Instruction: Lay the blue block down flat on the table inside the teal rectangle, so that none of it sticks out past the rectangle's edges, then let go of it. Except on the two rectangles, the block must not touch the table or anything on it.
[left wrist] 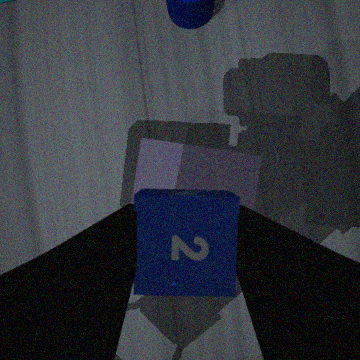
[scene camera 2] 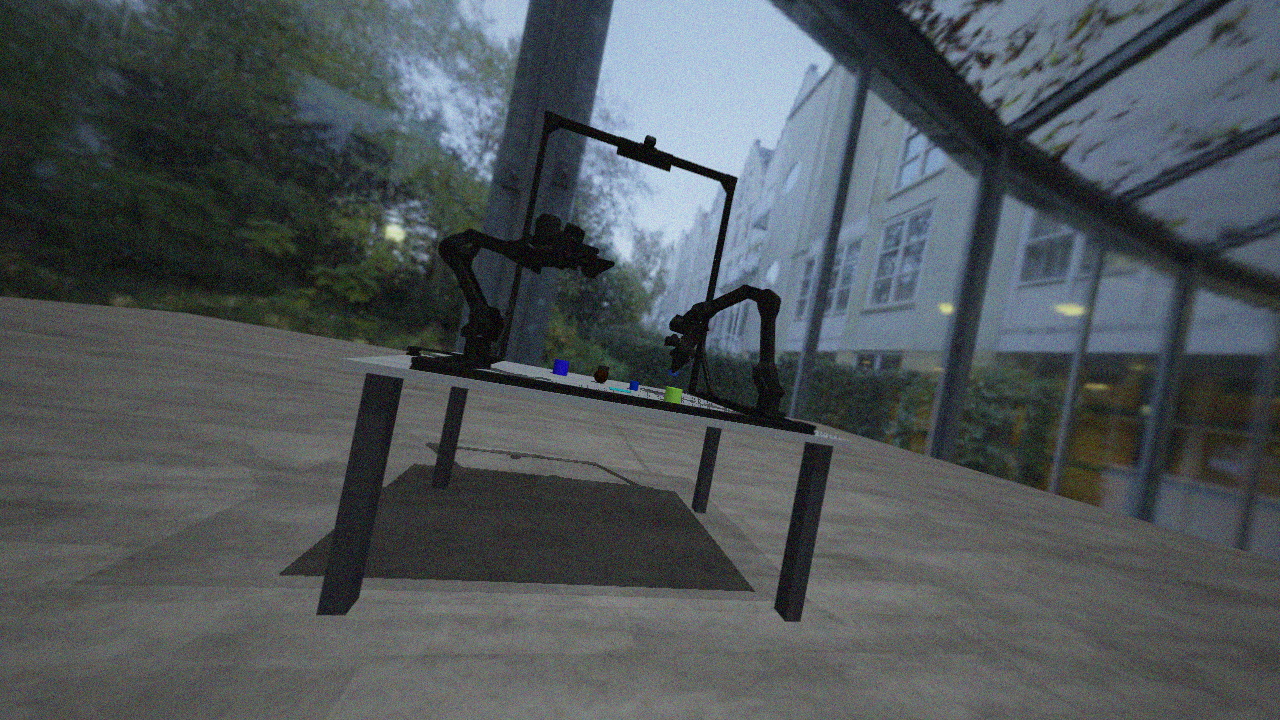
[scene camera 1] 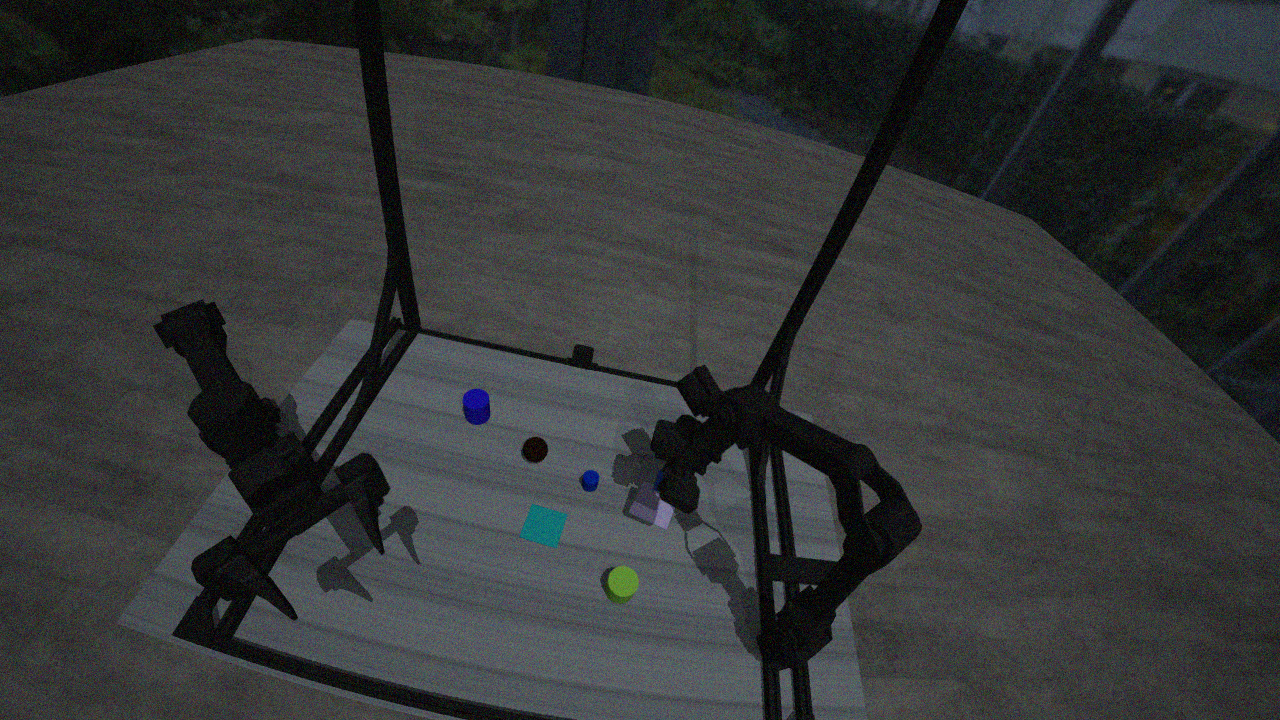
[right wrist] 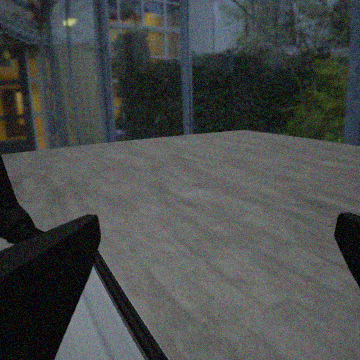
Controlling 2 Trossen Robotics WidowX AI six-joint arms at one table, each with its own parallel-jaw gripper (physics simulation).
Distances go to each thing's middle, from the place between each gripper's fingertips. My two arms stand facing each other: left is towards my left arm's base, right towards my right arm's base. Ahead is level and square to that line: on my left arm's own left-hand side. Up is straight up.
Now: right hand 340 mm above the teal rectangle [scene camera 1: 544, 526], 270 mm past it and 120 mm to the right of it. Round my right hand: pale lilac rectangle [scene camera 1: 647, 505] 380 mm behind, 340 mm below, 310 mm to the left; then green cylinder [scene camera 1: 622, 583] 320 mm below, 280 mm to the left, 200 mm behind.
Now: left hand 18 cm to the left of the teal rectangle, 11 cm short of it and 8 cm above it. The rest, counted from my left hand: pale lilac rectangle 8 cm below, 1 cm to the left; green cylinder 18 cm ahead, 6 cm below, 2 cm to the right.
